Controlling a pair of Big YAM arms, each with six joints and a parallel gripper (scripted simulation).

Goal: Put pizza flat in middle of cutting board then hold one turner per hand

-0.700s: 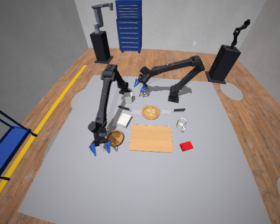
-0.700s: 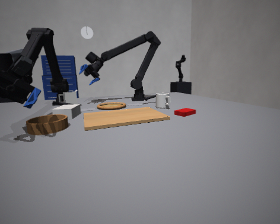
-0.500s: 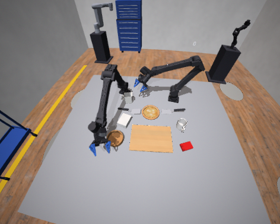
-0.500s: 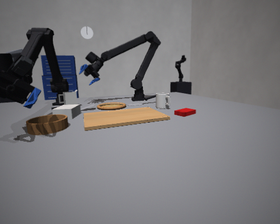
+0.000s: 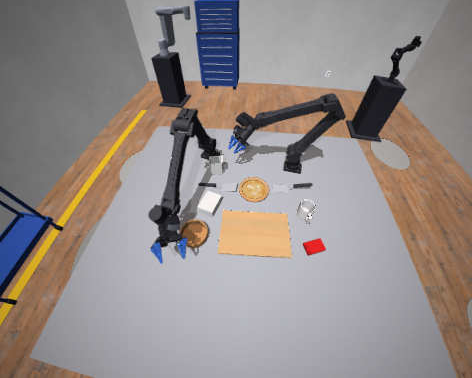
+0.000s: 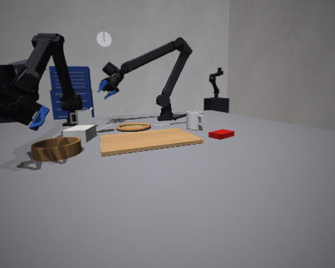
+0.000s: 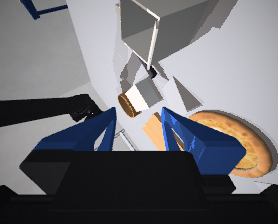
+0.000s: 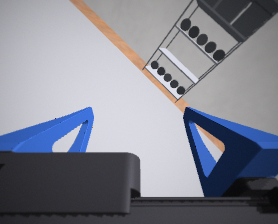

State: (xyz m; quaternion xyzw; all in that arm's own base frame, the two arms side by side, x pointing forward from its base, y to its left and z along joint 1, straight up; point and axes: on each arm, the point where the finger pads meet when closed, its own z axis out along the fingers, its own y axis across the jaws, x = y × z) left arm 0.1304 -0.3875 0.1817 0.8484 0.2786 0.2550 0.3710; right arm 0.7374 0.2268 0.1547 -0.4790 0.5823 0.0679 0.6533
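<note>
Right now my left hand is 18 cm above the pizza, 16 cm to the right of it and 13 cm short of it. Also, from my left hand: wooden cutting board 41 cm ahead, 21 cm to the left, 17 cm below; wooden bowl 48 cm ahead, 17 cm below, 10 cm to the right.
Now: right hand 170 mm past the wooden bowl, 140 mm above it and 10 mm to the right of it. Round my right hand: wooden cutting board 310 mm to the left, 250 mm behind, 150 mm below; then pizza 530 mm behind, 270 mm to the left, 150 mm below.
</note>
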